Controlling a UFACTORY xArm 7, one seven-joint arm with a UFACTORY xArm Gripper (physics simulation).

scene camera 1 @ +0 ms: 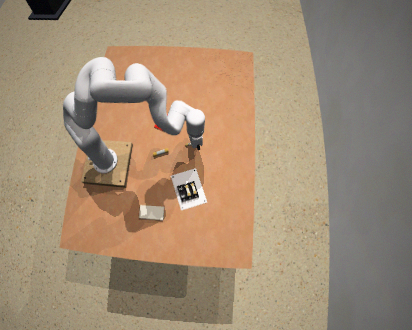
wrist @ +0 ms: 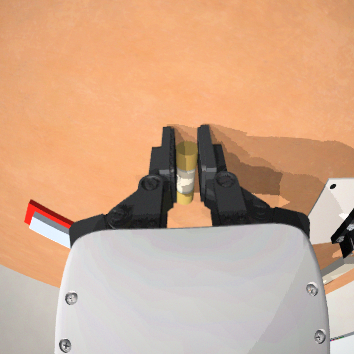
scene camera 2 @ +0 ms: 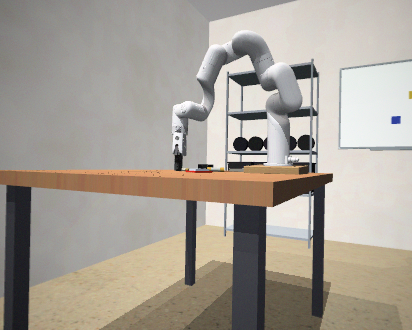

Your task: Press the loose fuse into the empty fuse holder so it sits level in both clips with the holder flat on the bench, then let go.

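Seen in the pictures: gripper, fingertip midpoint: [wrist: 185, 142] [scene camera 2: 178, 170]; arm's base at its link origin: [scene camera 1: 105, 161] [scene camera 2: 278, 165].
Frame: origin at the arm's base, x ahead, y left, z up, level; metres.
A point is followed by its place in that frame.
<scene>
My gripper [scene camera 1: 198, 147] {x 0.408, y 0.189, z -0.032 m} [scene camera 2: 178, 169] {x 0.408, y 0.189, z -0.032 m} [wrist: 185, 142] {x 0.408, y 0.189, z -0.032 m} is low over the bench, shut on a fuse [scene camera 1: 187, 145] {x 0.373, y 0.166, z -0.021 m} [wrist: 185, 179] {x 0.389, y 0.179, z -0.019 m} with brass-coloured end caps and a pale middle. The fuse lies lengthwise between the finger pads; whether it touches the bench cannot be told. The black fuse holder [scene camera 1: 181, 193] {x 0.397, y -0.070, z -0.022 m} [wrist: 345, 234] {x 0.393, y -0.038, z -0.020 m} is on a white plate [scene camera 1: 200, 201] {x 0.488, y -0.087, z -0.032 m} [wrist: 326, 205] {x 0.410, y 0.032, z -0.031 m}, which lies on the bench apart from the gripper. In scene camera 1, two fuses lie side by side in the holder, and its left part looks dark and without a fuse. The wrist view cuts off most of the holder.
Another fuse [scene camera 1: 160, 152] {x 0.255, y 0.102, z -0.014 m} lies on the bench between the arm's wooden base [scene camera 1: 128, 160] {x 0.110, y 0.032, z -0.017 m} and the gripper. A red-edged object [scene camera 1: 157, 127] {x 0.202, y 0.235, z -0.028 m} [wrist: 30, 212] {x 0.242, y 0.308, z -0.027 m} lies partly hidden near the arm. A pale box [scene camera 1: 151, 213] {x 0.284, y -0.191, z -0.018 m} lies left of and nearer the front than the white plate.
</scene>
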